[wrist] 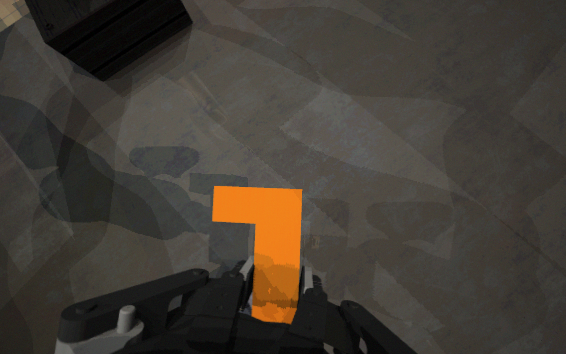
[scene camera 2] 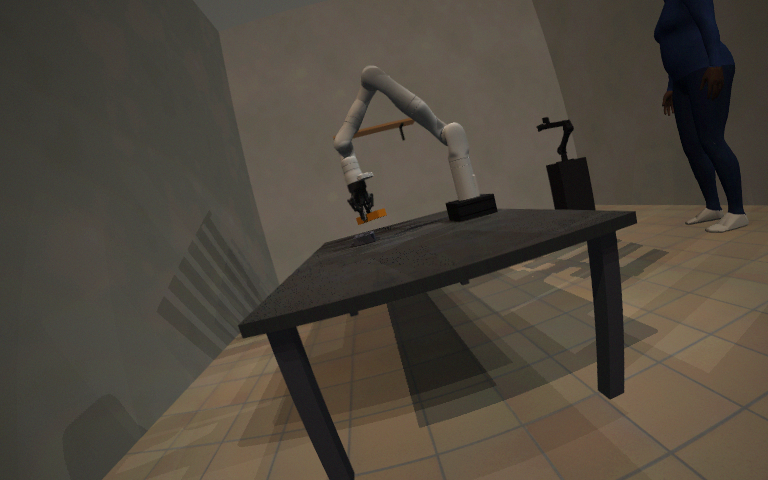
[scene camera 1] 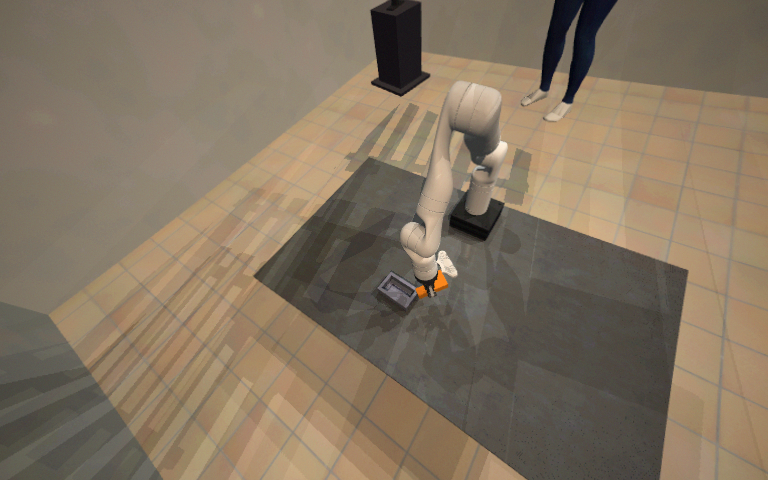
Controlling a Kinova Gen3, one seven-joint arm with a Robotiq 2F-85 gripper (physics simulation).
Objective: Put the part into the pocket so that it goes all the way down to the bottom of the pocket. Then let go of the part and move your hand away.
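Places are measured from the arm's base along level axes (x ahead, y left, z up), in metres.
Pixels of known places: gripper, fingertip midpoint: [wrist: 278, 273] [scene camera 2: 368, 219] [scene camera 1: 429, 289]; arm's base, origin of the base link: [scene camera 2: 468, 198] [scene camera 1: 476, 206].
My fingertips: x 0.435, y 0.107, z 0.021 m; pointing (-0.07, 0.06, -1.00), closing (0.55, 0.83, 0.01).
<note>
For each thing: its top centre in the pictures, then the offset to it from my fingertips. Level surfaces: height alone.
- orange L-shaped part, middle of its top: [wrist: 252, 270] [scene camera 1: 430, 281] [scene camera 2: 370, 211] dz +0.028, dx -0.015, dy -0.010 m
- grey block with the pocket, middle of its top: [scene camera 1: 398, 289] [scene camera 2: 363, 234] dz -0.064, dx +0.056, dy -0.108 m
- dark table top, its level: dz -0.100 m
The orange L-shaped part [scene camera 1: 441, 280] [scene camera 2: 374, 215] [wrist: 278, 210] is held by the end of its long leg, off the table; its short leg points left in the wrist view. My gripper [scene camera 1: 431, 290] [scene camera 2: 364, 216] [wrist: 278, 273] is shut on this part, one finger on each side of the long leg. The grey block with the pocket [scene camera 1: 389, 300] [scene camera 2: 364, 238] sits on the table. In scene camera 1 it shows directly left of the part, with its opening facing up. In scene camera 2 it shows below the gripper and part, with a gap between. The gripper hides the part's near end in the wrist view.
The dark table top [scene camera 1: 566, 339] [scene camera 2: 407, 260] carries the block and the arm's black base [scene camera 1: 478, 221] [scene camera 2: 471, 207] [wrist: 120, 45], which stands behind the gripper. A black pedestal [scene camera 1: 397, 48] [scene camera 2: 572, 183] and a standing person [scene camera 1: 572, 50] [scene camera 2: 702, 113] are off the table.
</note>
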